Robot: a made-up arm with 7 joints.
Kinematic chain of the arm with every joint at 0, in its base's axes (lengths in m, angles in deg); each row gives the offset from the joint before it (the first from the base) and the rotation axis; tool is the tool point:
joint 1: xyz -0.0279 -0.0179 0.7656 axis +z
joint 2: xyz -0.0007 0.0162 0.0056 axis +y
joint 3: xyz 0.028 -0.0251 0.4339 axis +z
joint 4: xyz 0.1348 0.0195 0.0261 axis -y
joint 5: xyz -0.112 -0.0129 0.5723 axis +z
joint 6: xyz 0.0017 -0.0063 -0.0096 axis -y
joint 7: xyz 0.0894 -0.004 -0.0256 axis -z
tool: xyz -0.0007 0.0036 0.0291
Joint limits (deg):
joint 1: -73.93..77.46
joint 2: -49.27..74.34
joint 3: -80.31..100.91
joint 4: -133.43..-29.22
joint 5: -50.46..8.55
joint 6: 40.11..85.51
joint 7: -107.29..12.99
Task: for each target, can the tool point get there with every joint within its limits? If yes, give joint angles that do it. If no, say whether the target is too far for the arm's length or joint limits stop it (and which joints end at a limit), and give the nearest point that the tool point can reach.
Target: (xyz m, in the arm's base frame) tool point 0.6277 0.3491 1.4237
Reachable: yes | joints 40.14 -4.89 -9.39 -86.88 -9.30 74.12 -74.82
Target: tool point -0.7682 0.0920 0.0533
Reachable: no: joint limits stop it (at a limit: joint 1, joint 2, joint 4, joint 5, joint 7) | nearest point -0.4772 0.2981 0.3410 | short by 0.458 m
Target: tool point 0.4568 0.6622 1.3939
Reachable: yes | joints 0.81 28.63 82.16 -66.37 -17.53 59.43 -44.52
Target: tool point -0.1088 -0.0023 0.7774
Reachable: no: joint limits stop it (at a limit: joint 3, joint 4, joint 6, joint 7) | nearest point -0.6221 0.0967 0.8187 | short by 0.524 m
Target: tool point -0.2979 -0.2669 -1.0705
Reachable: no: too far | nearest point -0.0574 -0.4130 0.0970 | short by 1.201 m
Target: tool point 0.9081 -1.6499 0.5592
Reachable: no: too far | nearest point 0.5409 -1.0096 0.6549 | short by 0.744 m
